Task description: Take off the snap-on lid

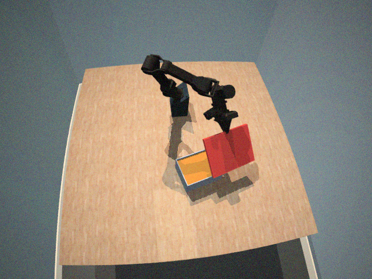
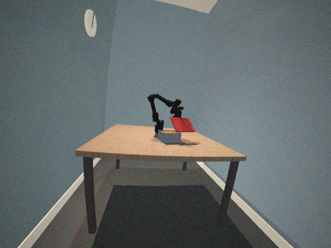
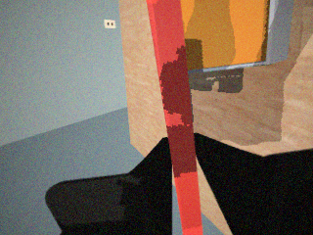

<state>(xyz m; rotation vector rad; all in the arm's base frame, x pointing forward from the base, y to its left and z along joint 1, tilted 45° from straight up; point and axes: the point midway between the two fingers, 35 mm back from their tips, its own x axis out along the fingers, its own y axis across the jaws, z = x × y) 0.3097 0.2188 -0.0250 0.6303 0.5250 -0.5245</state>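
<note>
Now: gripper tip 60 mm short of the red lid, 50 mm above it and 20 mm to the right of it. Round my gripper tip: grey-blue storage box: 180 mm below, 120 mm to the right, 90 mm ahead.
</note>
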